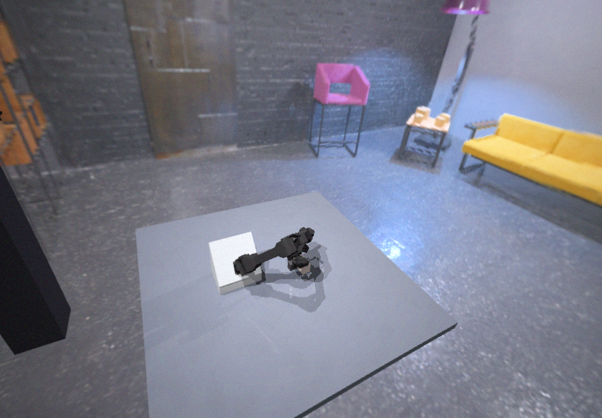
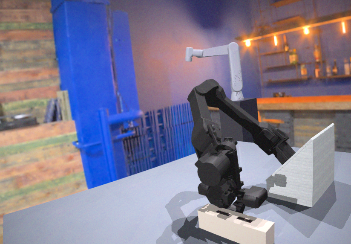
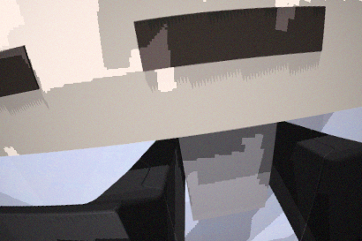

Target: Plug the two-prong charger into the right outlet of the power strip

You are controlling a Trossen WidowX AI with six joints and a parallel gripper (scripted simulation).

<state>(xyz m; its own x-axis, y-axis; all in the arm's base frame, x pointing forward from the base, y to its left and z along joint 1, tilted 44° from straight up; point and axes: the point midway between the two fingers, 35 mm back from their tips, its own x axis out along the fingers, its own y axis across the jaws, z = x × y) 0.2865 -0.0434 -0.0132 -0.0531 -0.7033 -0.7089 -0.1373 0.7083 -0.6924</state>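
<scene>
My gripper tip is 2 cm short of the dark grey charger and 1 cm below it.
</scene>
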